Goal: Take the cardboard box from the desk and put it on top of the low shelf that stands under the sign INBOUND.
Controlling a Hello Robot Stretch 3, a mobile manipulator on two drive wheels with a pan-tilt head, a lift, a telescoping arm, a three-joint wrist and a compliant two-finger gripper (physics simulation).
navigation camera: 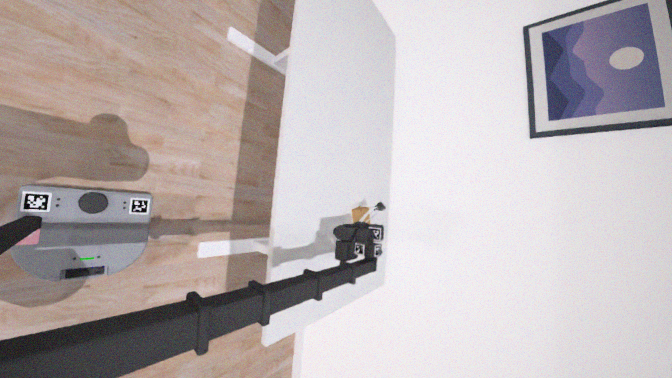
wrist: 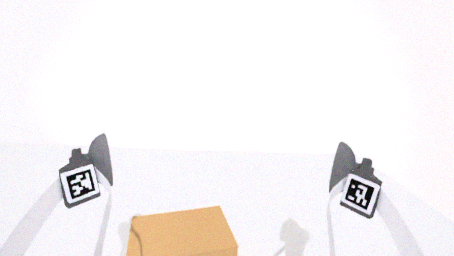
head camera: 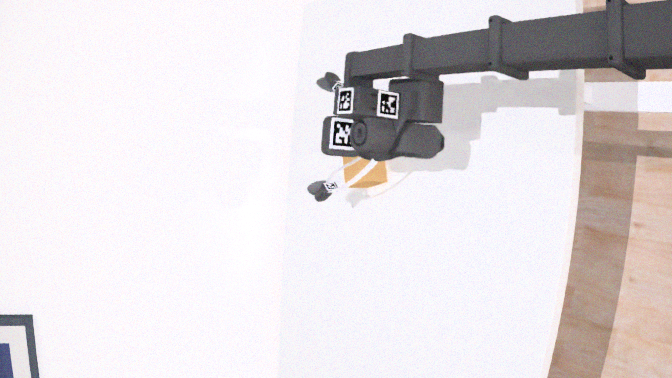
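Seen in the pictures: gripper, fingertip midpoint: (wrist: 222, 156) (head camera: 318, 135); robot's base, origin of the base link: (navigation camera: 94, 201).
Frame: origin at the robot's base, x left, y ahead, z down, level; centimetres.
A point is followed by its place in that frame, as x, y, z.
The orange-brown cardboard box (head camera: 377, 175) @[-76.7, 3.6, -74.1] (navigation camera: 358, 213) @[-76.7, 3.2, -75.3] (wrist: 182, 232) @[-80.3, 0.9, -77.0] stands on the white desk (head camera: 425, 275) @[-64.1, 18.9, -72.0] (navigation camera: 335, 125) @[-61.5, 37.2, -72.0] (wrist: 270, 185) @[-98.0, -11.0, -72.0]. In the head view it is partly hidden by the wrist and one finger. My gripper (head camera: 325, 135) @[-80.4, -2.5, -84.5] (navigation camera: 379, 228) @[-80.4, -2.5, -84.5] (wrist: 222, 156) @[-80.4, -2.5, -84.5] is wide open and holds nothing. Its fingertips are nearer the wall than the box is. In the wrist view the box shows low, left of centre between the finger lines, with its lower part cut off by the frame edge. The low shelf and the sign INBOUND do not show.
A white wall (head camera: 150, 175) @[-118.4, 7.8, -105.4] (navigation camera: 475, 225) @[-118.3, 1.0, -114.6] rises along the desk's far side. A framed picture (head camera: 27, 345) @[-117.0, 47.6, -137.1] (navigation camera: 532, 85) @[-117.3, 64.4, -136.9] hangs on it. My extended arm (head camera: 550, 42) @[-26.7, -10.1, -95.9] (navigation camera: 225, 310) @[-14.1, -9.1, -96.1] reaches across the desk. My base (navigation camera: 95, 230) @[-1.4, -9.3, -16.0] stands on the wooden floor (head camera: 645, 275) @[-50.5, 24.3, 0.0] (navigation camera: 175, 75) @[-20.6, 64.1, 0.0], near a white desk foot (navigation camera: 220, 249).
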